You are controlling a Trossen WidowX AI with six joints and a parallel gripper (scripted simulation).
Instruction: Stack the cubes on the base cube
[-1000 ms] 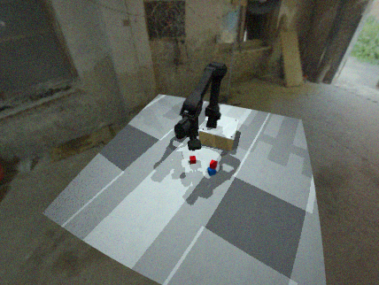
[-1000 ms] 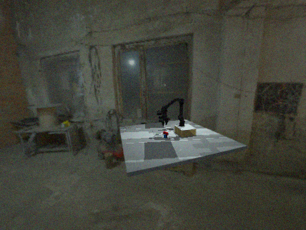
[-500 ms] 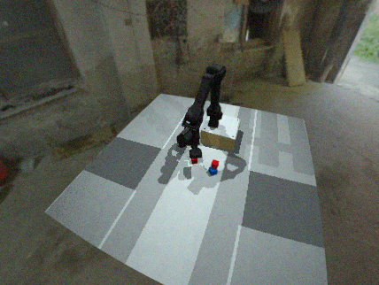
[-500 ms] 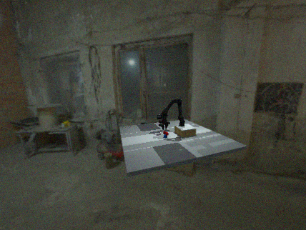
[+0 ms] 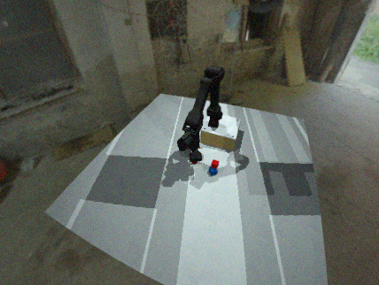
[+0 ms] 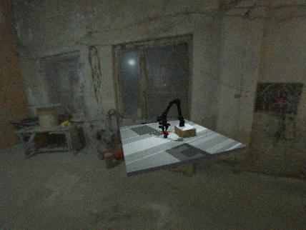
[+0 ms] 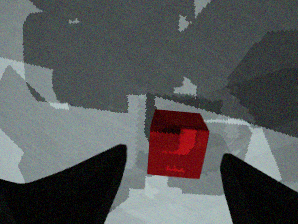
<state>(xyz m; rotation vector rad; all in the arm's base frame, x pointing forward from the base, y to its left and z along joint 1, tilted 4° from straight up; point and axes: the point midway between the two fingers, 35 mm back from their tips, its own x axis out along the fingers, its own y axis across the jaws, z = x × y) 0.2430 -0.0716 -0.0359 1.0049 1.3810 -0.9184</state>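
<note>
Now: the blue base cube 120 mm to the left of my gripper tip, 60 mm ahead of it and 20 mm below it.
</note>
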